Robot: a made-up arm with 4 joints.
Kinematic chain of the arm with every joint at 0, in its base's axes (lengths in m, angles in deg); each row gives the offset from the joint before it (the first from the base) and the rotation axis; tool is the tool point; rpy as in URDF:
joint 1: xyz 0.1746 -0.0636 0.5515 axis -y
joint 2: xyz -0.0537 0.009 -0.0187 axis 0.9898 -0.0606 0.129
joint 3: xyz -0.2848 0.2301 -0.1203 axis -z
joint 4: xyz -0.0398 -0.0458 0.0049 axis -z
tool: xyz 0.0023 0.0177 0.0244 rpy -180 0 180
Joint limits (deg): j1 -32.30..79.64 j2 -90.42..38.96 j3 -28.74..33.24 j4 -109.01..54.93
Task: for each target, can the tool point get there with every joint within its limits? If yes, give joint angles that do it. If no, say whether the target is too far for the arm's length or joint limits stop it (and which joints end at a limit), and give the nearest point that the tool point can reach.
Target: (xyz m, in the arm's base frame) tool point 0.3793 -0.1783 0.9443
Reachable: no: joint limits stop it (at a limit: joint 1, joint 2, joint 3, joint 4) | nearest point -0.1237 0.1272 0.7475 | short by 0.621 m
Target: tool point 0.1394 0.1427 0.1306
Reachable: yes | joints 66.47 -8.35 14.13 -76.14
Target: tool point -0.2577 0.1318 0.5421
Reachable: yes | joints -23.64 -22.70 22.20 -52.62
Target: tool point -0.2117 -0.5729 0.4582
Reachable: no: too far | nearest point -0.2215 -0.0901 0.4558 | short by 0.483 m
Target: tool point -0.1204 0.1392 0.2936
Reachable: yes | joints 21.41 -7.35 2.89 21.01
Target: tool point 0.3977 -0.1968 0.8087
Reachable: no: joint limits stop it (at a limit: joint 1, joint 2, joint 3, joint 4) | nearest point -0.1237 0.1272 0.7475 | short by 0.617 m
